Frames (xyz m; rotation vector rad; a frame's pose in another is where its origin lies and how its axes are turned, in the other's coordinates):
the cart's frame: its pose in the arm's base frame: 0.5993 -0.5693 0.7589 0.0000 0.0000 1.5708
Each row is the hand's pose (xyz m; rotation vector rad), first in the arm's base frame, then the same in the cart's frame.
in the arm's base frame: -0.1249 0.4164 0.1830 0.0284 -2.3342 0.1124
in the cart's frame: 0.9857 0.7242 -0.5759 -1.6972 -1.7390 -0.6491
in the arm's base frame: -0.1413 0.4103 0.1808 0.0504 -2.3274 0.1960
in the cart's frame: 0.9796 0.7406 -0.5781 -1.6570 -1.7304 -0.5816
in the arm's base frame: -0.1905 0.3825 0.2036 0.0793 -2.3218 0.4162
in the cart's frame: 0.9518 0.7898 -0.5553 -1.5829 -1.6948 -0.3924
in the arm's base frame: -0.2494 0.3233 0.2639 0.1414 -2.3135 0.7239
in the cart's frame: 0.8926 0.8487 -0.4950 -1.4692 -1.6605 -0.1224
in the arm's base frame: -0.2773 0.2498 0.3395 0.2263 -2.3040 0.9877
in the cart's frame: 0.8191 0.8766 -0.4194 -1.3544 -1.6494 0.1141
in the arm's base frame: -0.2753 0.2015 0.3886 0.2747 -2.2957 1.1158
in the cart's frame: 0.7708 0.8746 -0.3703 -1.2939 -1.6456 0.2289
